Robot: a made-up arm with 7 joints. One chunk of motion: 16 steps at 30 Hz.
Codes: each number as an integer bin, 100 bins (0 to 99) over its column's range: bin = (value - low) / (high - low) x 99, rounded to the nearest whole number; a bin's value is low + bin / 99 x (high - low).
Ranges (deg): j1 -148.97..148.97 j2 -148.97..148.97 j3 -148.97..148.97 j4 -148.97..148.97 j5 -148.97..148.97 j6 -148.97..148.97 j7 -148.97..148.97
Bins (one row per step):
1: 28 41 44 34 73 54 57
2: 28 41 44 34 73 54 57
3: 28 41 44 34 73 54 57
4: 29 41 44 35 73 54 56
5: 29 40 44 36 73 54 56
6: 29 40 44 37 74 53 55
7: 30 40 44 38 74 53 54
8: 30 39 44 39 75 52 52
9: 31 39 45 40 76 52 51
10: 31 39 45 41 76 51 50
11: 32 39 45 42 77 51 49
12: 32 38 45 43 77 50 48
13: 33 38 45 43 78 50 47
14: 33 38 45 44 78 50 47
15: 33 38 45 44 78 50 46
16: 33 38 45 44 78 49 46
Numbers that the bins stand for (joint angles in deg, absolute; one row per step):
1: -64.70 -25.58 -16.55 -46.65 70.72 13.54 22.57
2: -64.70 -25.58 -16.55 -46.65 70.72 13.54 22.57
3: -64.70 -25.58 -16.55 -46.65 70.72 13.54 22.57
4: -61.69 -25.58 -16.55 -43.64 70.72 13.54 19.56
5: -61.69 -28.59 -16.55 -40.63 70.72 13.54 19.56
6: -61.69 -28.59 -16.55 -37.62 73.73 10.53 16.55
7: -58.69 -28.59 -16.55 -34.61 73.73 10.53 13.54
8: -58.69 -31.60 -16.55 -31.60 76.74 7.52 7.52
9: -55.68 -31.60 -13.54 -28.59 79.75 7.52 4.51
10: -55.68 -31.60 -13.54 -25.58 79.75 4.51 1.50
11: -52.67 -31.60 -13.54 -22.57 82.76 4.51 -1.50
12: -52.67 -34.61 -13.54 -19.56 82.76 1.50 -4.51
13: -49.66 -34.61 -13.54 -19.56 85.77 1.50 -7.52
14: -49.66 -34.61 -13.54 -16.55 85.77 1.50 -7.52
15: -49.66 -34.61 -13.54 -16.55 85.77 1.50 -10.53
16: -49.66 -34.61 -13.54 -16.55 85.77 -1.50 -10.53

